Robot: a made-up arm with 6 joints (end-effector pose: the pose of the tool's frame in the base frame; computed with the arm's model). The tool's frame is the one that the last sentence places.
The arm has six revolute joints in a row. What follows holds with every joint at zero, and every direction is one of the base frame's.
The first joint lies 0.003 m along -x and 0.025 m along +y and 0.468 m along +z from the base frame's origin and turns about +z.
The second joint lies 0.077 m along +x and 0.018 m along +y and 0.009 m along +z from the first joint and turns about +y.
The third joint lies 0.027 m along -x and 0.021 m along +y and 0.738 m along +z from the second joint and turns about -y.
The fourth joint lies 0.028 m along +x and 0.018 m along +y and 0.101 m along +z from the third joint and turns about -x.
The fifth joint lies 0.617 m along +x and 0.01 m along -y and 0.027 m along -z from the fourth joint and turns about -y.
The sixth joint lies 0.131 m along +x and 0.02 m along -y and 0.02 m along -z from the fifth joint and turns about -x.
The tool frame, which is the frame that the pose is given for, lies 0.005 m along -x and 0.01 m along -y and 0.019 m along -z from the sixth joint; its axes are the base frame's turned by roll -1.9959, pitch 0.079 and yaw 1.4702 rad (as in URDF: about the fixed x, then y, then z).
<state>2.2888 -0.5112 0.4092 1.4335 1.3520 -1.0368</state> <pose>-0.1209 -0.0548 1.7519 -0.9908 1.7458 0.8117</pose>
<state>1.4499 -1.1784 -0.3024 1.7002 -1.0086 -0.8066</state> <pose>0.0550 -0.2760 1.3473 -1.8226 -1.9007 0.6618</pose>
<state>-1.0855 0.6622 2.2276 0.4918 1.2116 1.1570</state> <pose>0.1889 -0.2283 1.7833 1.2401 -1.1985 0.5944</pose>
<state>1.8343 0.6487 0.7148 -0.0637 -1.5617 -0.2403</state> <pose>-0.3224 1.0874 1.0672 0.0009 0.7257 -2.9501</pose>
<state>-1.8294 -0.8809 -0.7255 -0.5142 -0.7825 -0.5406</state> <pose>0.0475 -0.1884 0.9959 -1.2259 -0.3525 -0.9825</pose>
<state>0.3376 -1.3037 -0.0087 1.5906 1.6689 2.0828</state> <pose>-0.6252 -0.0277 1.2947 0.9108 -1.4517 1.4468</pose>
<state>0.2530 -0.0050 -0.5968 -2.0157 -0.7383 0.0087</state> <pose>0.6312 0.3968 0.9216 0.5676 -0.9324 0.0957</pose>
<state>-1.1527 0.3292 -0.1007 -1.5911 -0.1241 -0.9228</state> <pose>0.5382 -0.8503 0.9395 -0.2320 -0.8798 -1.9031</pose>
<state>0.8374 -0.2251 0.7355 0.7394 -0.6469 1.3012</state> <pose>0.2189 0.1841 1.8225 2.1003 0.4225 -1.1864</pose>
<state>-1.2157 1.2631 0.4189 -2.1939 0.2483 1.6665</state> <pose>0.5426 -1.1925 0.1941 -1.0151 0.0877 -0.1843</pose>
